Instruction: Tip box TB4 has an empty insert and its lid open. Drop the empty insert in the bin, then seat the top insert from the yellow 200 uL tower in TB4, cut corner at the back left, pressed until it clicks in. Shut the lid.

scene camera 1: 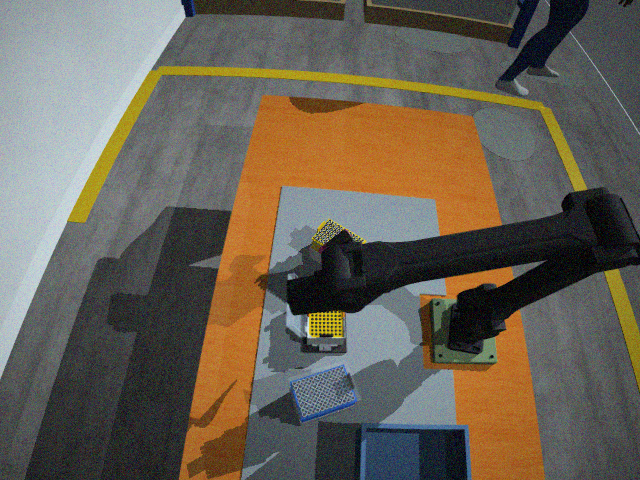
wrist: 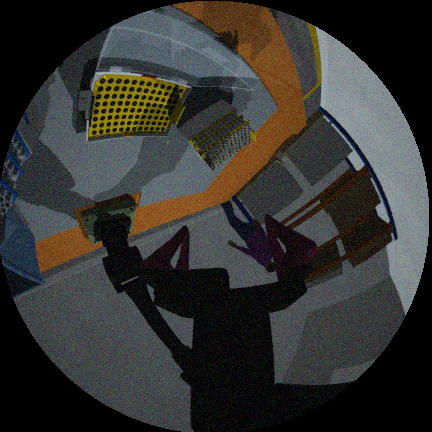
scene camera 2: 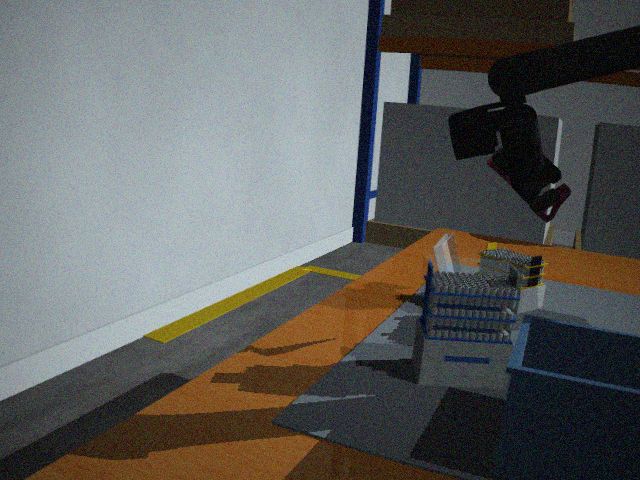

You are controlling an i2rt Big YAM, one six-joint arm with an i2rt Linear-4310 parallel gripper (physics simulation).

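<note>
Tip box TB4 (scene camera 1: 324, 348) has its clear lid (scene camera 1: 295, 316) (scene camera 2: 445, 253) (wrist: 165, 55) standing open. The yellow insert (scene camera 1: 326, 325) (wrist: 131, 105) sits in it, its holes dark and without tips. The yellow 200 uL tower (scene camera 1: 330, 231) (scene camera 2: 511, 266) (wrist: 225, 139) stands beside the box, turned at an angle, with tips in its top insert. The bin (scene camera 1: 363, 449) (scene camera 2: 578, 423) (wrist: 20, 245) is blue and open at the top. My gripper (scene camera 2: 549, 204) (wrist: 225, 223) is open and empty, tilted, high above the work area. In scene camera 1 the arm mostly hides it and part of the tower.
A blue tip tower (scene camera 1: 323, 393) (scene camera 2: 473, 312) (wrist: 11, 167) stands between TB4 and the bin. The arm's green base plate (scene camera 1: 439, 356) (wrist: 90, 227) is right of TB4 in scene camera 1. A person (scene camera 1: 535, 46) (wrist: 255, 244) stands beyond the table, near shelving.
</note>
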